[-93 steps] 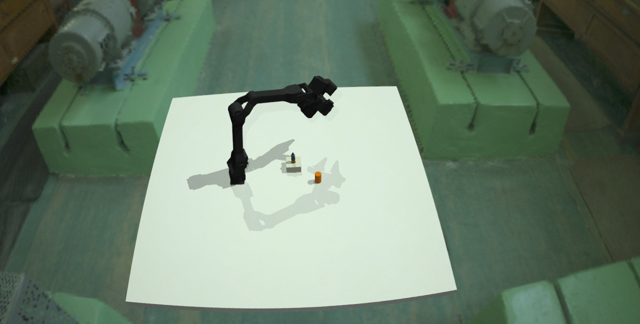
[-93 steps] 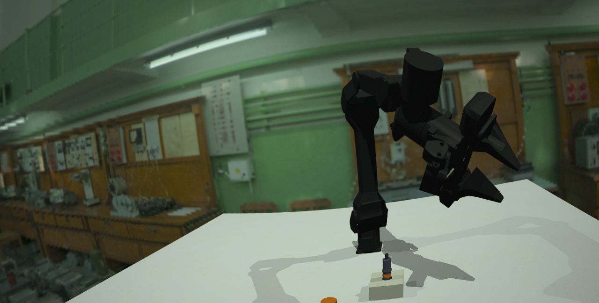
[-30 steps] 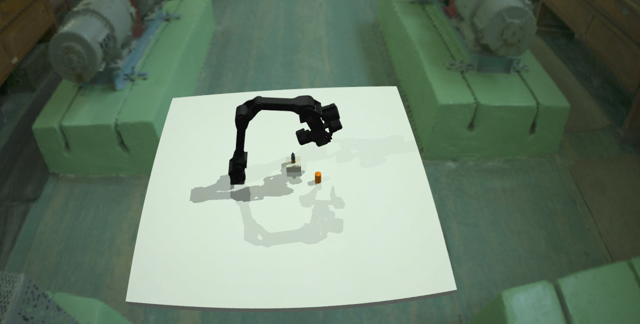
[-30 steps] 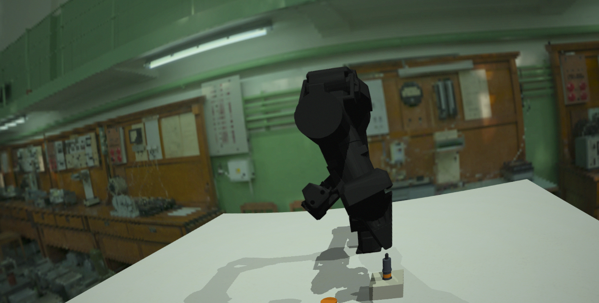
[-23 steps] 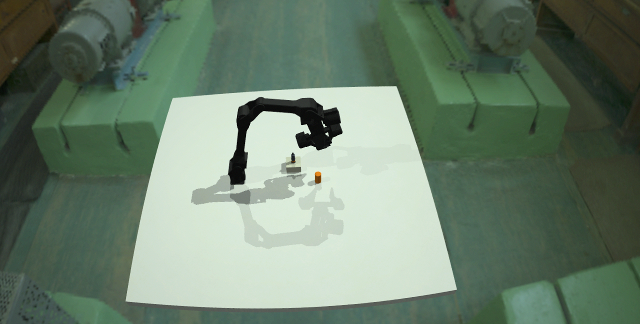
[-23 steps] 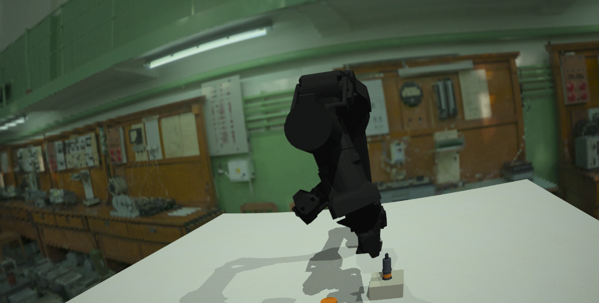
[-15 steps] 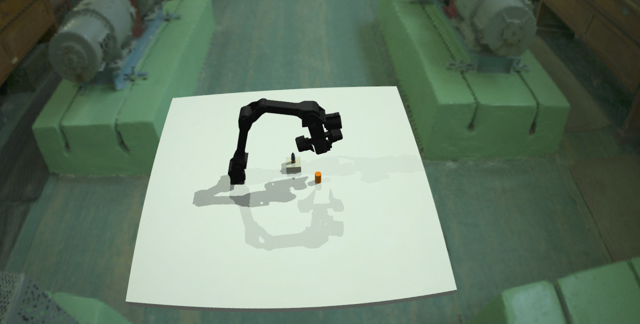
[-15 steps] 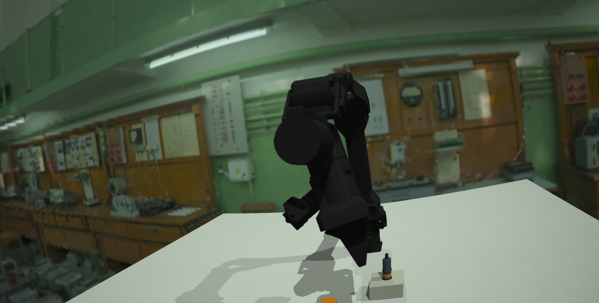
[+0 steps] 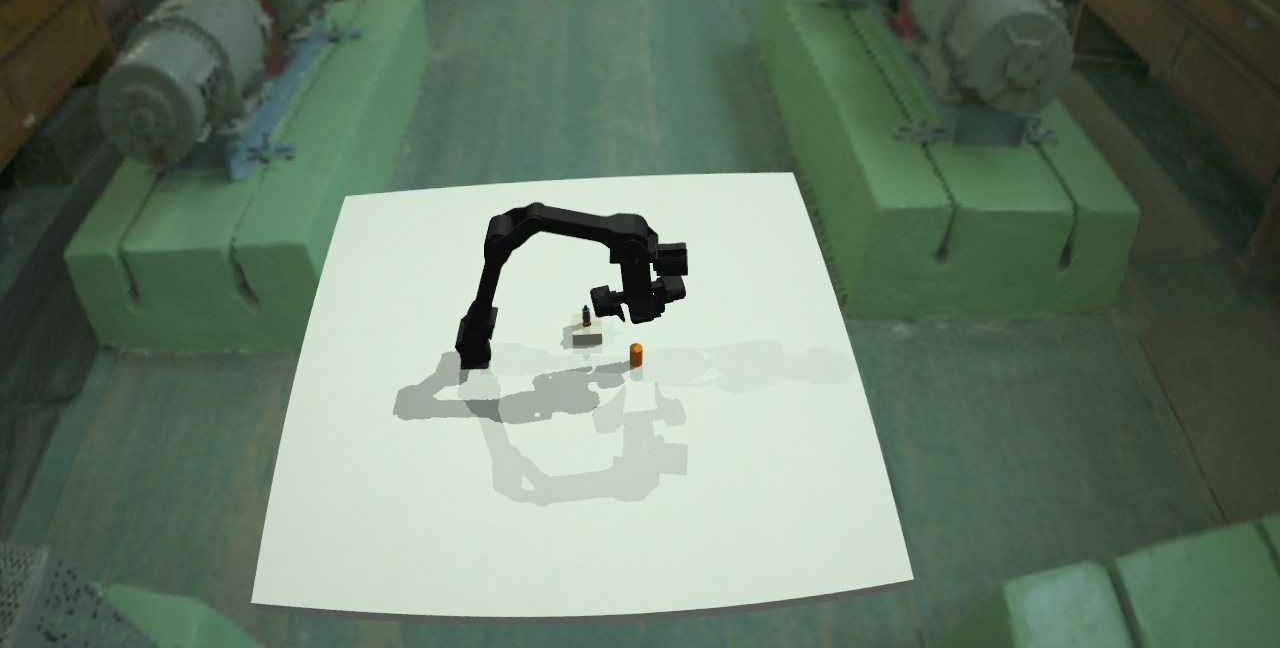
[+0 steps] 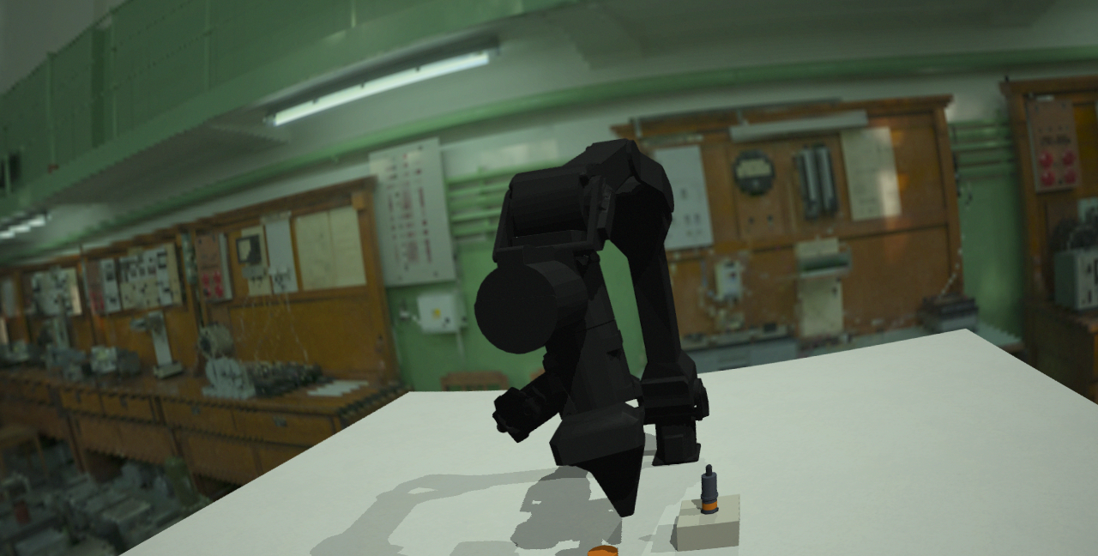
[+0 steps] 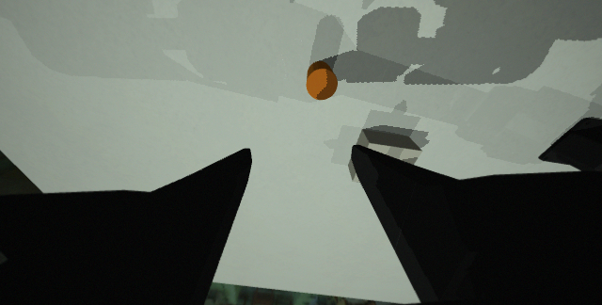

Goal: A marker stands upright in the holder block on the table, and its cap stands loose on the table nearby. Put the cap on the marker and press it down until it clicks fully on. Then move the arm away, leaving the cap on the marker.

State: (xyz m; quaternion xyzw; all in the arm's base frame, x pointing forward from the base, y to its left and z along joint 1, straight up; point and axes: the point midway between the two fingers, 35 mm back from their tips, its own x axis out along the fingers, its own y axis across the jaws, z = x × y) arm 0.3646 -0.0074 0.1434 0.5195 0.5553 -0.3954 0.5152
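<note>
The orange cap lies 90 mm below my gripper tip, 30 mm to the right of it and 10 mm behind it. Round my gripper tip: holder block (110 mm behind, 90 mm below, 60 mm to the left).
</note>
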